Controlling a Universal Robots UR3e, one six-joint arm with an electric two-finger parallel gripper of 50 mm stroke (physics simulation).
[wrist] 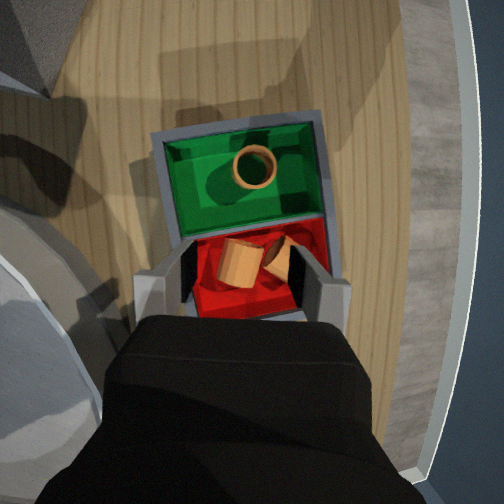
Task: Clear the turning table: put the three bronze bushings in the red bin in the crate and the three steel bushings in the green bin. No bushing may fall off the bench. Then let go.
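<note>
The grey crate sits on the wooden bench, with the green bin on the far side and the red bin on the near side. One bronze bushing stands upright in the green bin. Two bronze bushings lie tilted in the red bin, one on the left and one on the right. My gripper is open above the red bin. Its fingers stand either side of the two bushings and grip neither. No steel bushing is in view.
Large grey rounded shapes fill the left side. A grey block sits in the top left corner. The bench's grey rim runs down the right, with dark floor beyond it.
</note>
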